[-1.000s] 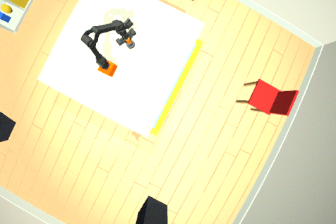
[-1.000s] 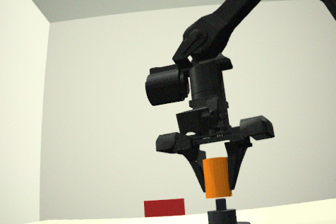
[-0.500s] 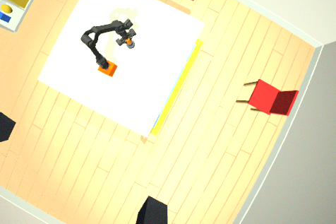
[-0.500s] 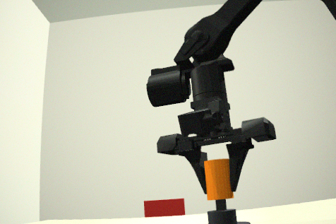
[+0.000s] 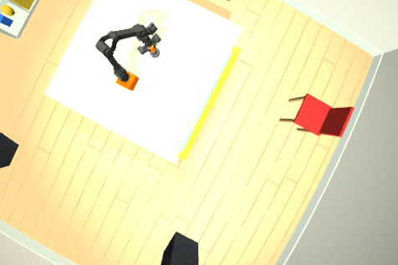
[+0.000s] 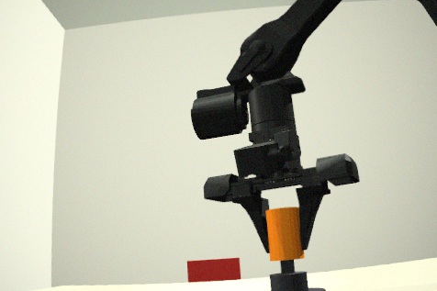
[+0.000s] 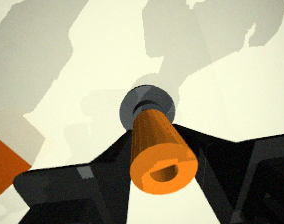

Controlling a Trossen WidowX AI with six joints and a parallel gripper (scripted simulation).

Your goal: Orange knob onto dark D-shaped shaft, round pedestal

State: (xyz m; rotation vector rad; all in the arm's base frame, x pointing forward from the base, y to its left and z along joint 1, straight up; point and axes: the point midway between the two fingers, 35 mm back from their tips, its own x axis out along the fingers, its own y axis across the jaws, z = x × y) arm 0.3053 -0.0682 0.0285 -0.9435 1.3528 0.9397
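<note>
My gripper tip is now 2 cm below the orange knob. Round my gripper tip: dark shaft: 4 cm below.
</note>
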